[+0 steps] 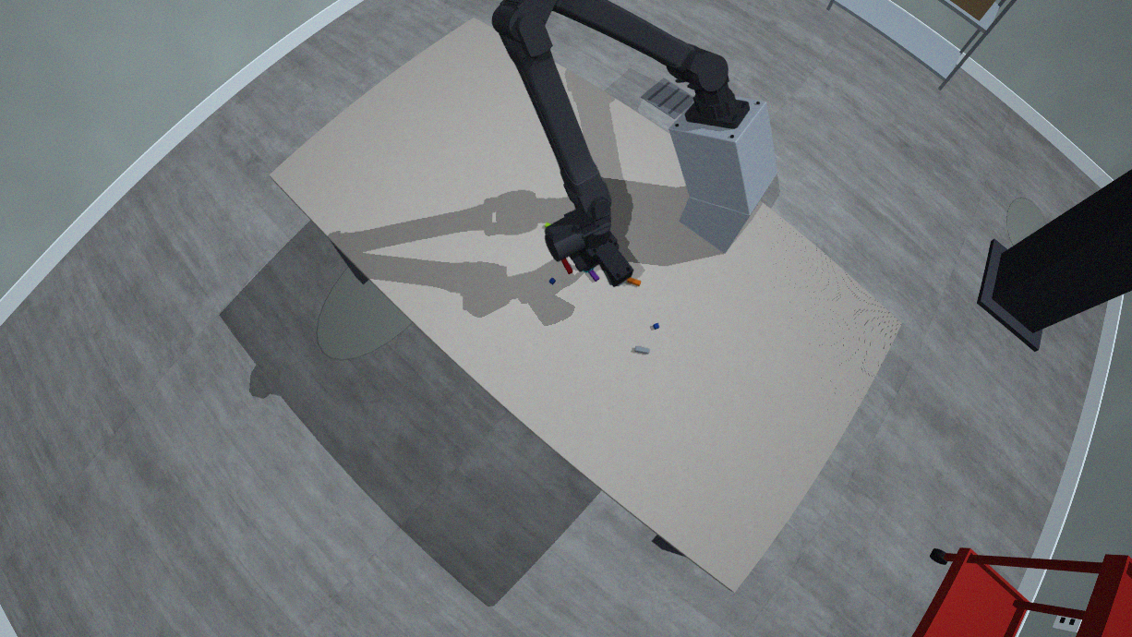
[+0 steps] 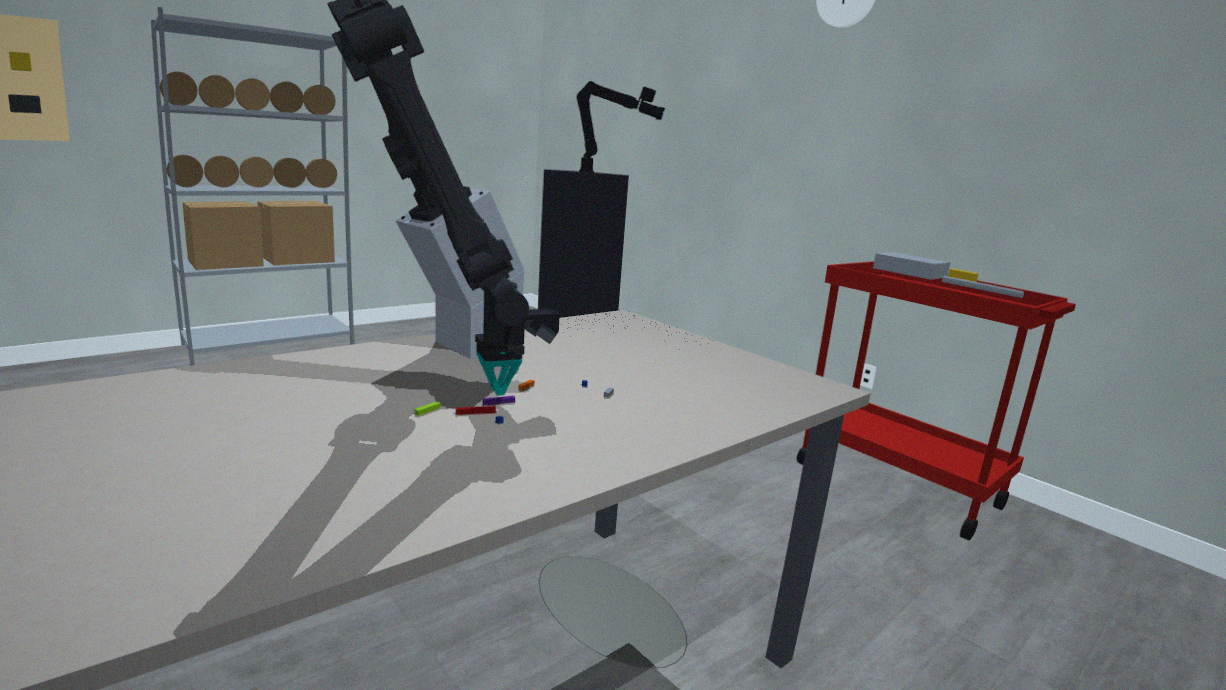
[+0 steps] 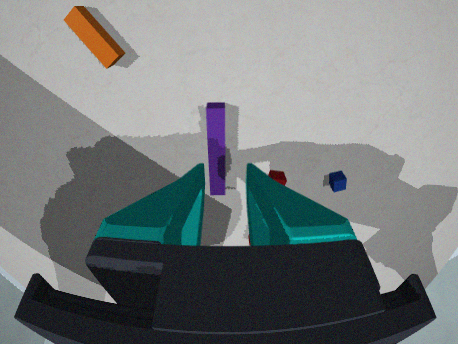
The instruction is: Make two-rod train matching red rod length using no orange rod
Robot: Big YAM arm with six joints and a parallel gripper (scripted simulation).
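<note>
Right now my hand is 3 cm above the purple rod. From my hand the other things lie so: red rod (6 cm to the right, 3 cm below, 1 cm ahead); then lime rod (12 cm to the right, 4 cm behind, 3 cm below); then orange rod (10 cm to the left, 4 cm behind, 3 cm below).
</note>
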